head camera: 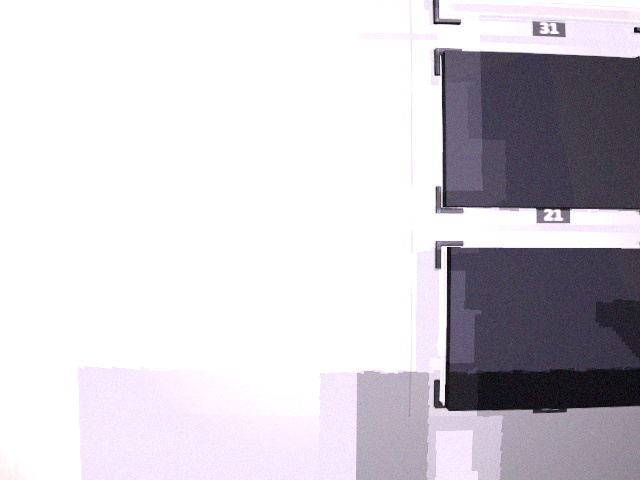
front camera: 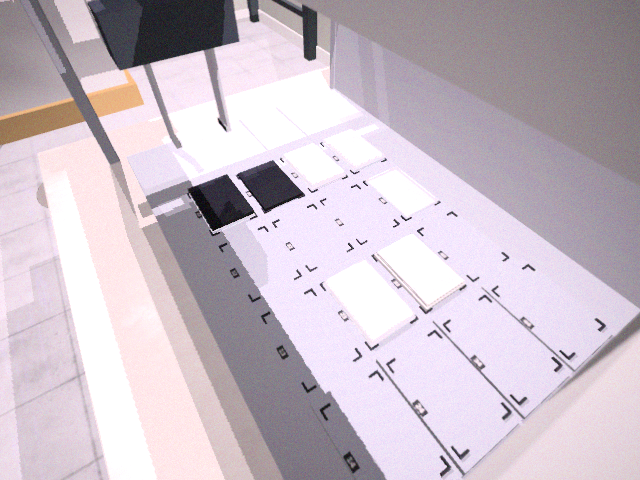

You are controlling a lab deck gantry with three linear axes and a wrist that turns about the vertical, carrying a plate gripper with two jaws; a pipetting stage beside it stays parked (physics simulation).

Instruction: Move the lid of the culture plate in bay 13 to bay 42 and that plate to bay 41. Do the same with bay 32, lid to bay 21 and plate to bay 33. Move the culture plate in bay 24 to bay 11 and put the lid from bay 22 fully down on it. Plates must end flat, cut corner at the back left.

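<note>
My gripper is open and empty, raised at the back left beyond the plates; it does not show in the head view. A dark lid lies on the plate in bay 11, with a thin white plate edge showing along its left side in the head view; whether it is fully seated is hard to tell. Another dark lid lies in bay 21. A white plate is in bay 41. A pale, thin lid lies in bay 42. A white plate lies flat in bay 33. Cut corners are washed out.
A white plate is in bay 31 and another white plate in bay 23. Black corner brackets mark the bays. A pale block stands at the deck's left edge. A clear wall runs along the right side.
</note>
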